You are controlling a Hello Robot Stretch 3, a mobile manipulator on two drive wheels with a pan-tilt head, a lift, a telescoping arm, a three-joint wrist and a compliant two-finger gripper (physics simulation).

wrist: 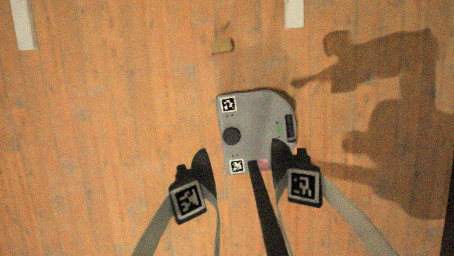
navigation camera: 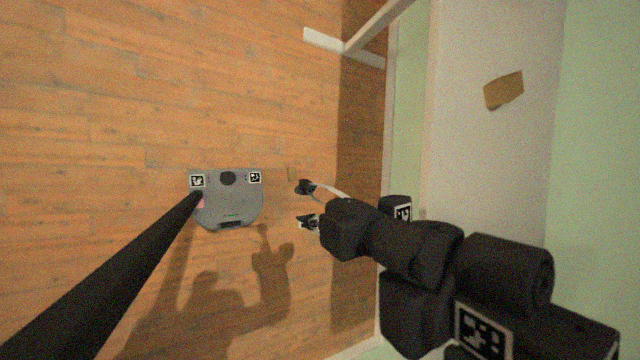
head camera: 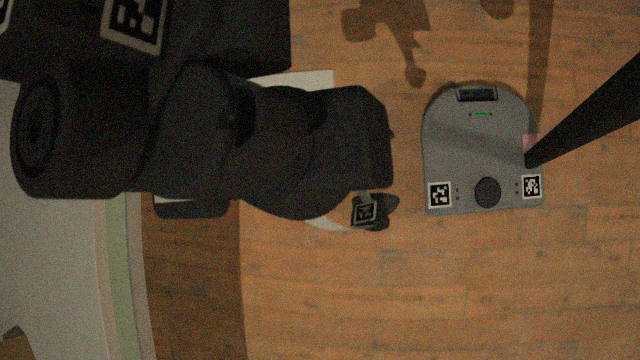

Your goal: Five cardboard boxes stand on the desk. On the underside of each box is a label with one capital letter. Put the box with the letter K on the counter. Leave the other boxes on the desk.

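Frame: origin at the robot's base, x left, y ahead, z down, level; metres.
Seen in the pictures: gripper, fingertip midpoint: (wrist: 241,161) (navigation camera: 301,201); robot's base, origin of the base link: (wrist: 232,129) (navigation camera: 227,177) (head camera: 486,191).
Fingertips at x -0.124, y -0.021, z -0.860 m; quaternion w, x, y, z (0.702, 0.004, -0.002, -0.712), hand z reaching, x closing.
Note:
Offsets run from my fingertips to a thing's middle. Level surfaces: height alone.
My gripper (head camera: 382,212) (navigation camera: 306,205) (wrist: 241,161) is open and points down over the floor, beside the desk. A small tan box @[dx -0.258, dy +0.019, dz +0.829 m] (navigation camera: 291,174) (wrist: 222,46) lies on the floor between my base and the desk. One brown cardboard box @[dx -0.567, dy +0.268, dz -0.116 m] (navigation camera: 504,90) stands on the white desk @[dz -0.091 m] (navigation camera: 495,170) in the navigation view. In the head view part of a brown box (head camera: 17,347) shows at the lower left corner, on the desk (head camera: 55,250). No label letter can be read. The counter does not show in these views.
My grey base (head camera: 480,150) (navigation camera: 227,202) (wrist: 255,120) stands on the wooden floor beside the desk, with my black mast (head camera: 590,110) (navigation camera: 125,265) (wrist: 265,215) rising from it. White desk feet (navigation camera: 322,40) (wrist: 22,25) reach out over the floor. A green wall (navigation camera: 600,125) stands behind the desk.

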